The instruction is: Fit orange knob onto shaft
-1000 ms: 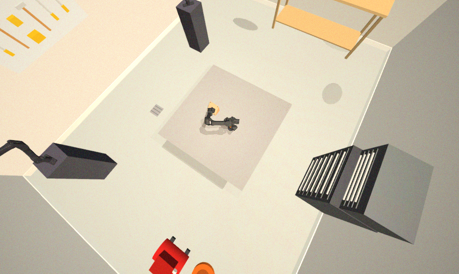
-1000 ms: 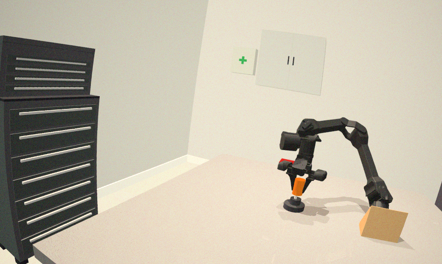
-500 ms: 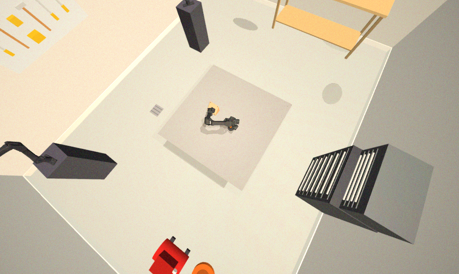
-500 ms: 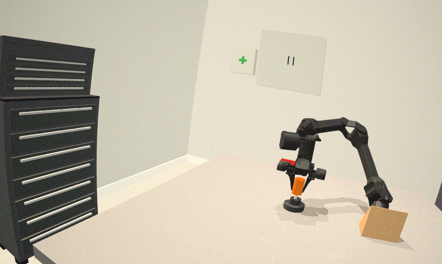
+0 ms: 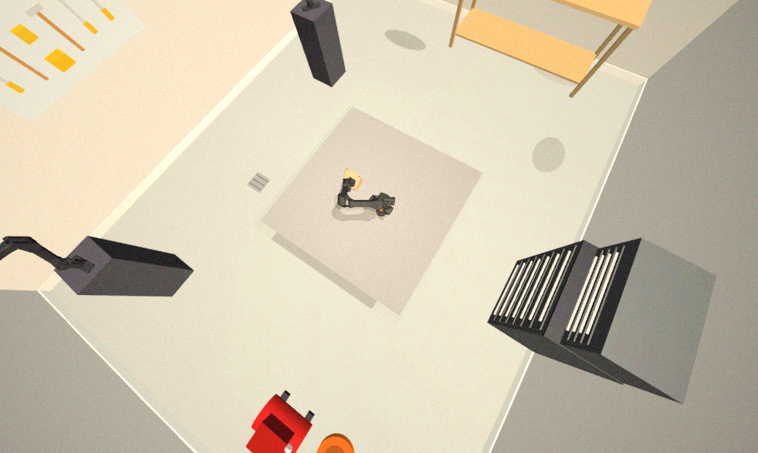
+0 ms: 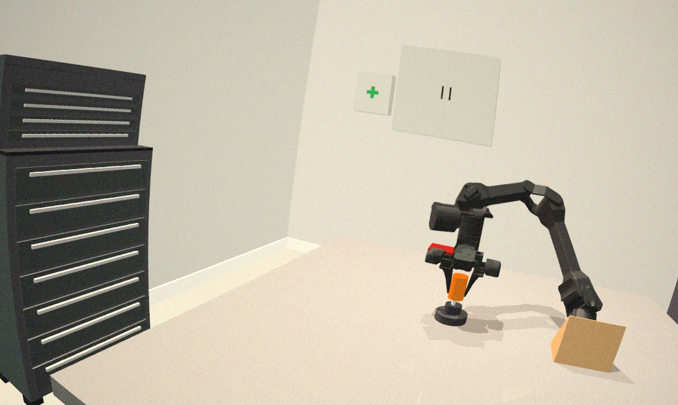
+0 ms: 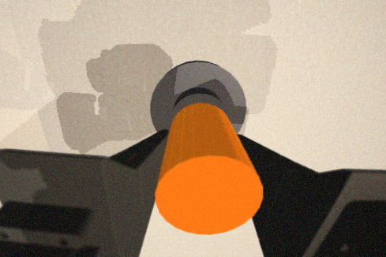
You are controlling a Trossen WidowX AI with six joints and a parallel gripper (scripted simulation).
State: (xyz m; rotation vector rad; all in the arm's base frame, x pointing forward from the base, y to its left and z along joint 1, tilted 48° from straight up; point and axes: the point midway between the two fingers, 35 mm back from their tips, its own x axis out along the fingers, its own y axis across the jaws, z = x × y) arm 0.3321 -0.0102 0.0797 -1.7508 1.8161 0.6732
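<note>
Now: gripper tip 40 mm above the dark round pedestal. Round my gripper tip: orange knob (30 mm above).
</note>
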